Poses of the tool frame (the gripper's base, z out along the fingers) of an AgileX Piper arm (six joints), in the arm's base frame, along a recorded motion.
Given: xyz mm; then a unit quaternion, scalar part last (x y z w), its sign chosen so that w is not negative.
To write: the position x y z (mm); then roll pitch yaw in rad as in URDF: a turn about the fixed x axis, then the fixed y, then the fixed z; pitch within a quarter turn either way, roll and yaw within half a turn. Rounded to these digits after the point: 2 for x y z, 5 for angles.
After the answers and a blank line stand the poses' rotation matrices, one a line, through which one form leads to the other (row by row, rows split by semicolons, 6 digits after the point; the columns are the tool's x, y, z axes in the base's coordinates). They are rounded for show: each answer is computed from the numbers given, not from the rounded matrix.
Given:
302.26 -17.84 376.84 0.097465 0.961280 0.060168 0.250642
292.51 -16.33 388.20 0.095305 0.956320 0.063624 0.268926
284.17 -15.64 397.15 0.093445 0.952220 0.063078 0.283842
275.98 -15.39 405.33 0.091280 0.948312 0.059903 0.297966
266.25 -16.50 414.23 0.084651 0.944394 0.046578 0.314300
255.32 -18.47 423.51 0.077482 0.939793 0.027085 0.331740
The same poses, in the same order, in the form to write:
302.26 -17.84 376.84 2.95407 0.48946 2.89254
292.51 -16.33 388.20 2.94023 0.52618 2.88853
284.17 -15.64 397.15 2.93612 0.55715 2.88699
275.98 -15.39 405.33 2.93836 0.58739 2.88801
266.25 -16.50 414.23 2.96650 0.62582 2.90602
255.32 -18.47 423.51 3.01090 0.66790 2.93167

-0.855358 0.157221 0.493603; 0.217544 0.973761 0.066819; -0.470146 0.164534 -0.867117
-0.837192 0.148064 0.526486; 0.216504 0.973738 0.070430; -0.502231 0.172950 -0.847262
-0.821404 0.142152 0.552349; 0.213769 0.974578 0.067081; -0.528771 0.173175 -0.830910
-0.805768 0.137426 0.576065; 0.208822 0.976159 0.059217; -0.554194 0.168010 -0.815256
-0.788099 0.130609 0.601532; 0.189167 0.981329 0.034764; -0.585760 0.141188 -0.798092
-0.767890 0.127664 0.627731; 0.163605 0.986526 -0.000499; -0.619337 0.102316 -0.778430

